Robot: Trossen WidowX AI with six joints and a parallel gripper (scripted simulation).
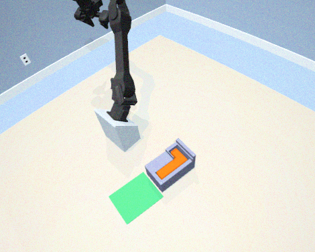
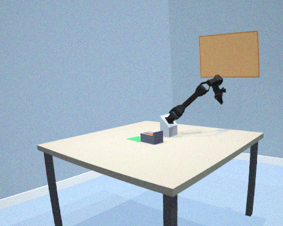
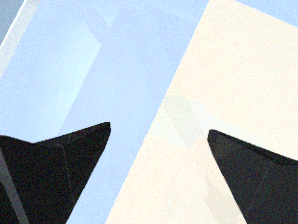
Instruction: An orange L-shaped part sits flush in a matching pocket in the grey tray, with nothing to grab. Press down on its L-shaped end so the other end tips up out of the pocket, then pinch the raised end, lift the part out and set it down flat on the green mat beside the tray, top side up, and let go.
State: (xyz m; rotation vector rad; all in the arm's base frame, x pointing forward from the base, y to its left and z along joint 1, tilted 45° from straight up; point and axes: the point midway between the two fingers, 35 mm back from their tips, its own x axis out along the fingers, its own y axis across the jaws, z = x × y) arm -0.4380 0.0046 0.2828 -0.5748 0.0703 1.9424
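The orange L-shaped part is 710 mm ahead of my gripper tip, 180 mm below it and 150 mm to the right of it. Round my gripper tip: green mat (710 mm ahead, 320 mm to the right, 240 mm below).
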